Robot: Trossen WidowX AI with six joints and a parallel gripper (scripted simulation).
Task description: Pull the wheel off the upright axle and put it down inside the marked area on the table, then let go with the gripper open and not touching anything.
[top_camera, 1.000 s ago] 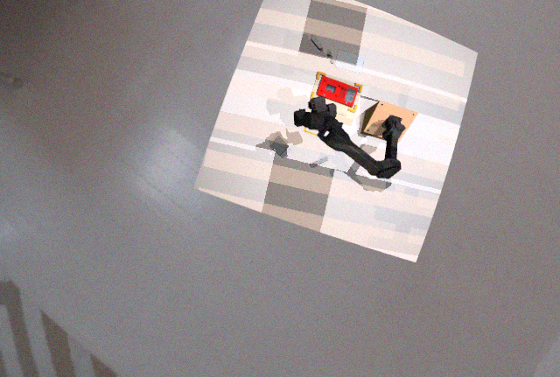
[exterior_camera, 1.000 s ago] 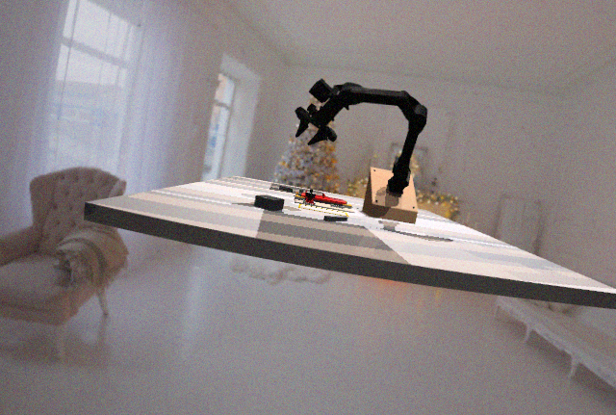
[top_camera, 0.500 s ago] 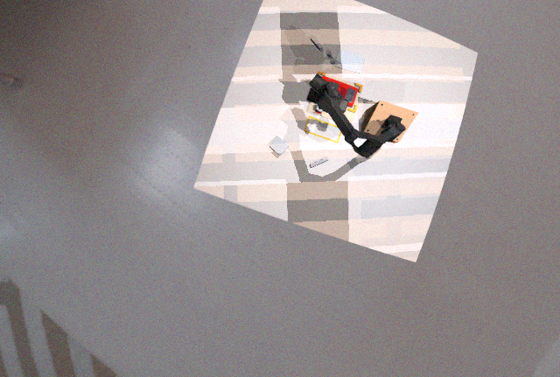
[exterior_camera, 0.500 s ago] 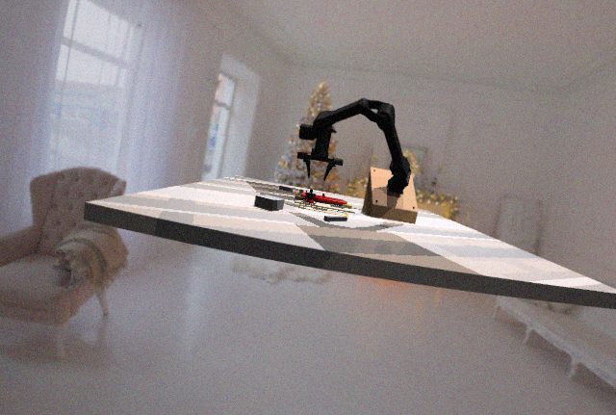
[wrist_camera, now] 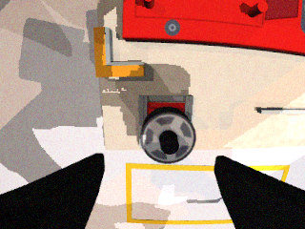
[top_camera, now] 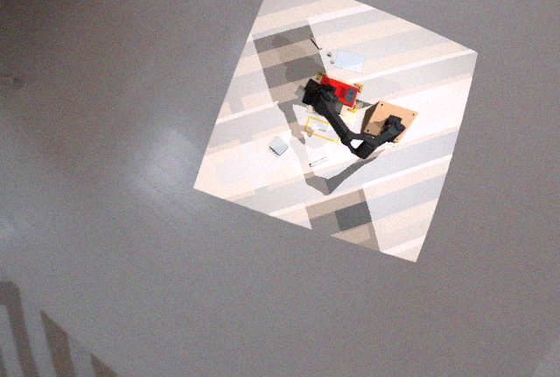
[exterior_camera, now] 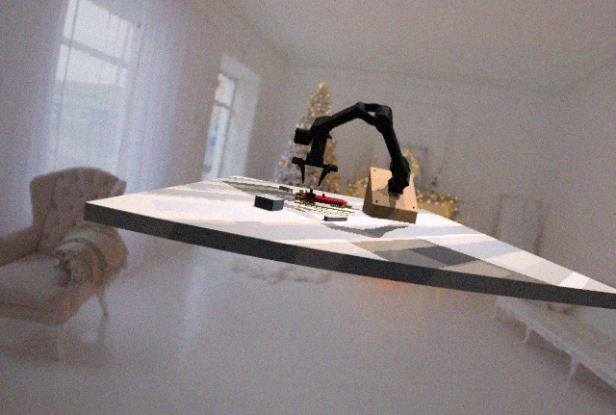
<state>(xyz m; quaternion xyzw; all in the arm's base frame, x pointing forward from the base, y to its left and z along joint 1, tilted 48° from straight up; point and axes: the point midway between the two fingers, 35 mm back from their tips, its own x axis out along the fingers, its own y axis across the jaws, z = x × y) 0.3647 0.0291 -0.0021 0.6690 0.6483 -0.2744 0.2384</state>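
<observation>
My gripper tip is now 4 cm above the dark grey wheel and 1 cm past it. Also, from my gripper tip: grey block 24 cm to the left, 14 cm ahead, 6 cm below; bar 27 cm to the left, 8 cm behind, 7 cm below.
</observation>
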